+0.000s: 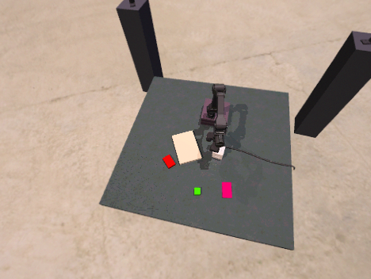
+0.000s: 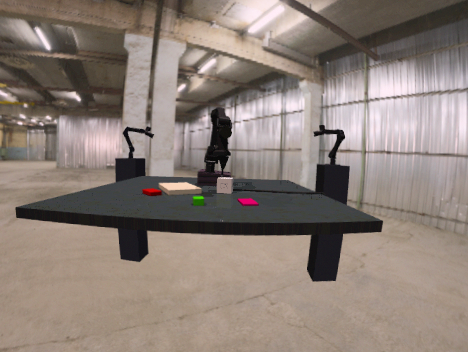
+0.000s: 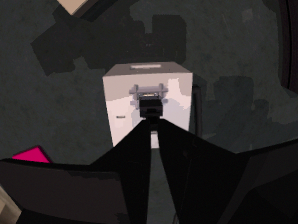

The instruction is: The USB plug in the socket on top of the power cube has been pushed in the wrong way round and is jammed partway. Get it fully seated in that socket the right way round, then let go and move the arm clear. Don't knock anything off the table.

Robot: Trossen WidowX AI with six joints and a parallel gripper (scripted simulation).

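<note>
Right now the dark USB plug is 2 cm below my gripper tip. From my gripper tip the other things lie so: small green cube (33 cm ahead, 11 cm below, 6 cm to the right); then beige flat slab (24 cm to the right, 11 cm below, 1 cm ahead); then pink flat block (26 cm ahead, 13 cm to the left, 12 cm below).
</note>
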